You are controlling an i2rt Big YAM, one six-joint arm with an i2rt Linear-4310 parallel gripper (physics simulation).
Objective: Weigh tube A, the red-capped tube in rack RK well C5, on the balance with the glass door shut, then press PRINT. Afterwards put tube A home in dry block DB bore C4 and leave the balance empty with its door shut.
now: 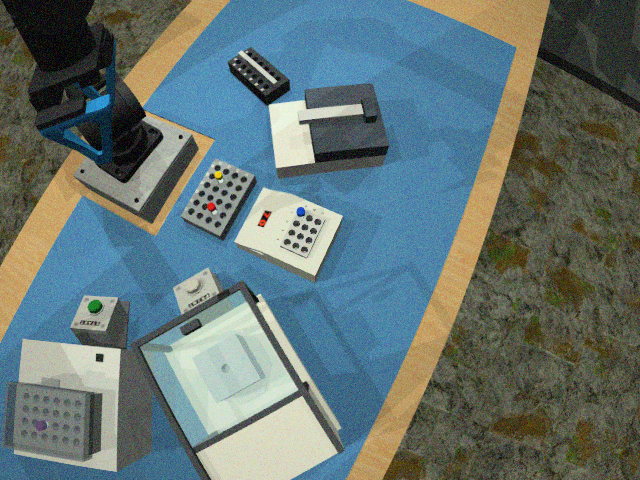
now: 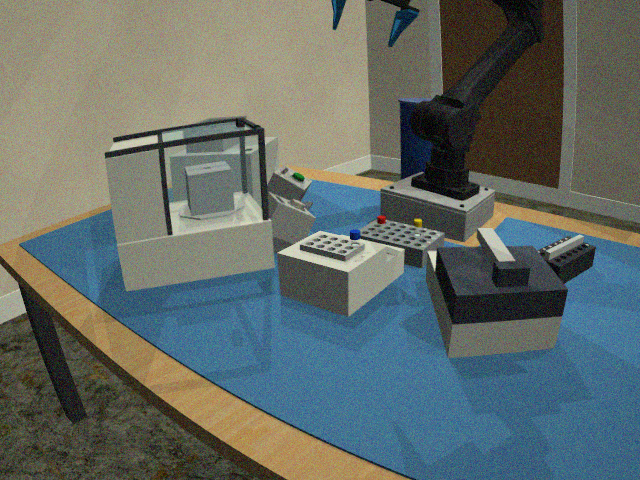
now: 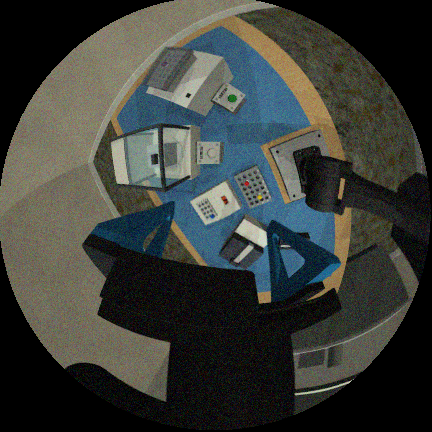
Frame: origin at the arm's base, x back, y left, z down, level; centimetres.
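Where they show: gripper, fingertip midpoint: (image 1: 108,133) (image 2: 362,38) (image 3: 224,216); arm's base, link origin: (image 1: 130,150) (image 2: 445,189) (image 3: 309,167).
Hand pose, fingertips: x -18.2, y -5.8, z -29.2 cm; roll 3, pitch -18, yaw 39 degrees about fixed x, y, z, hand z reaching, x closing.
Note:
Each offset is from my fingertips to the top centre of the thing.
Tube A shows as a red cap @[dx -2.5, dy +4.9, dz +29.6 cm] (image 1: 210,206) (image 2: 381,219) (image 3: 246,183) upright in the grey rack @[dx -1.3, dy +7.6, dz +32.0 cm] (image 1: 240,207) (image 2: 408,253) (image 3: 253,186), beside a yellow cap. The white dry block @[dx -16.0, dy +8.3, dz +28.0 cm] (image 1: 258,237) (image 2: 315,273) (image 3: 228,212) has a blue cap in a corner bore; its other bores look empty. The balance @[dx -20.9, dy -14.8, dz +12.8 cm] (image 1: 268,439) (image 2: 196,258) (image 3: 119,162) has its glass top pane apparently shut and no tube in its holder. A box with a pale button @[dx -8.4, dy -8.1, dz +27.6 cm] (image 1: 193,285) (image 3: 211,153) stands by it, label too small to read. My gripper (image 2: 363,37) (image 3: 224,216) is open and empty, high above the table.
A box with a green button @[dx +4.7, dy -20.8, dz +27.6 cm] (image 1: 94,305) (image 2: 298,176) (image 3: 232,98) stands beside a white machine @[dx -1.0, dy -30.4, dz +16.0 cm] (image 1: 67,356) holding a purple cap under a clear cover. A dark-lidded device @[dx -11.3, dy +28.7, dz +24.8 cm] (image 1: 346,131) (image 2: 501,304) and a black strip rack @[dx +8.5, dy +34.6, dz +30.2 cm] (image 1: 258,75) (image 2: 573,258) lie past the dry block.

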